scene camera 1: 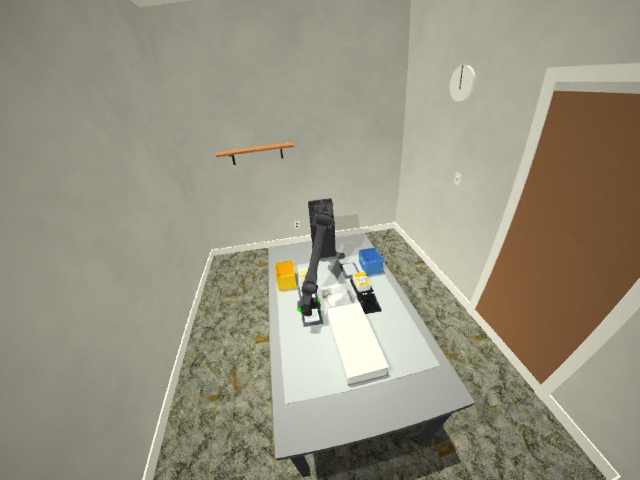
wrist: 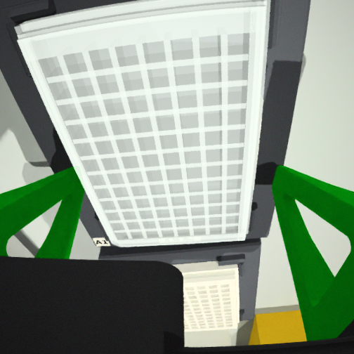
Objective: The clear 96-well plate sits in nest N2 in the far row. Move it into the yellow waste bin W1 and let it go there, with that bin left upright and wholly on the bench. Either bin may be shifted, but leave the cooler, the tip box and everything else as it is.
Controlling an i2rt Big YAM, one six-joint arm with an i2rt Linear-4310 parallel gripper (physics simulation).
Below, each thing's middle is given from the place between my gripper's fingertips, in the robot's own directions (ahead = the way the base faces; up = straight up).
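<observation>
From my hand I find the clear 96-well plate (wrist: 160,115) 10 mm ahead. The cream plate (wrist: 210,291), counted from that same hand, is 150 mm behind and 60 mm to the left.
</observation>
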